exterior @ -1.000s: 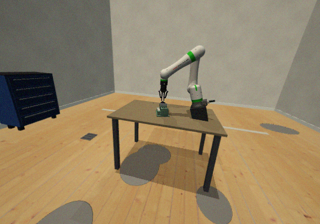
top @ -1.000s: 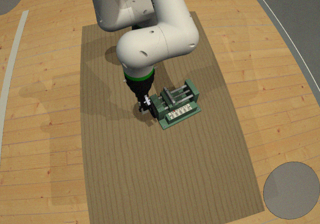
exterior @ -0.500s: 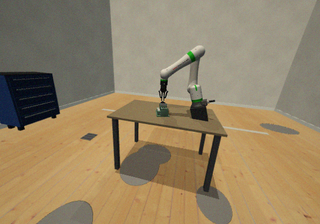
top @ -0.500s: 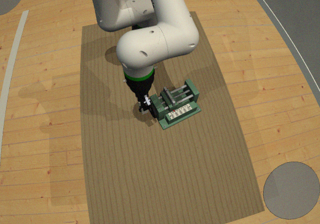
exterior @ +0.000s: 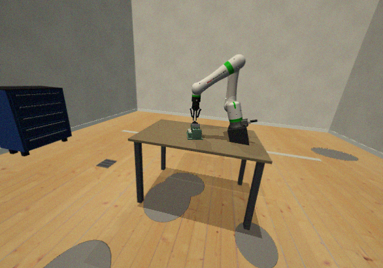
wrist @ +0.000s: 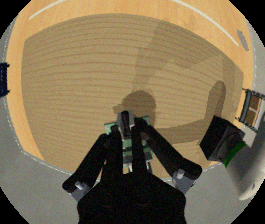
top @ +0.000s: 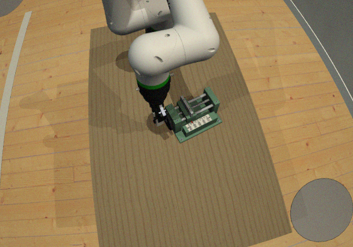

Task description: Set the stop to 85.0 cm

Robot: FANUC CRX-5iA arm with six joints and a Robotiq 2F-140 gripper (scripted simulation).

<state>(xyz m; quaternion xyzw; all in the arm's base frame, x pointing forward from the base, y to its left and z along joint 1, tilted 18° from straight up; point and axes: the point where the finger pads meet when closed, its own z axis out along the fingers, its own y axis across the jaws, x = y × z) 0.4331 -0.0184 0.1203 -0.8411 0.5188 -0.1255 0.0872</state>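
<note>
Now: the stop block 110 mm to the left of my hand, 40 mm behind it and 30 mm below it.
</note>
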